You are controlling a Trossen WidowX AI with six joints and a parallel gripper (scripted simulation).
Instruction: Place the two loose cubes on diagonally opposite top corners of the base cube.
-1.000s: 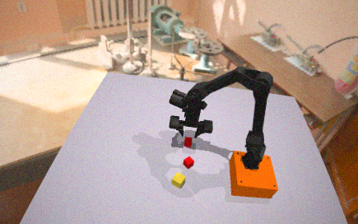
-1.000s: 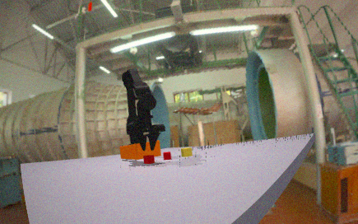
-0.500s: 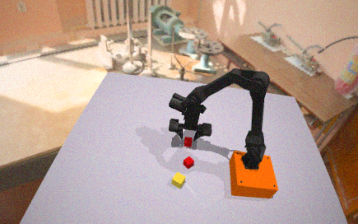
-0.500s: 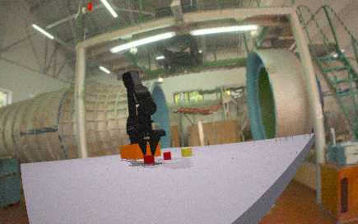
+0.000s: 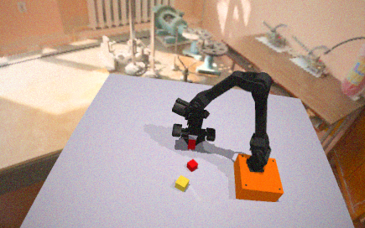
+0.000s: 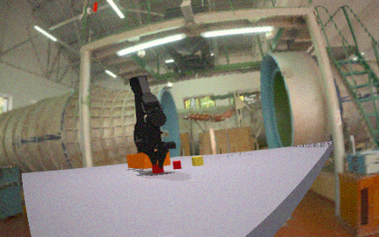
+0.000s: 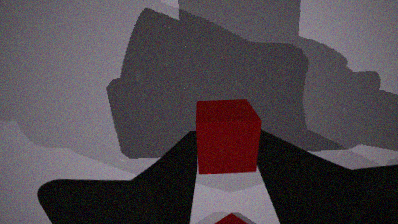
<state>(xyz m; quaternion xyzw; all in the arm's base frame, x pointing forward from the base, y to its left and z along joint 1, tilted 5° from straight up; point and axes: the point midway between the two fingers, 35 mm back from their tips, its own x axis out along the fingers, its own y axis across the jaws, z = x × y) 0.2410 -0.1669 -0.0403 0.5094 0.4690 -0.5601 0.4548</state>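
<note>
Right now the yellow base cube is 6 cm ahead of my gripper tip and 20 cm to the left of it.
</note>
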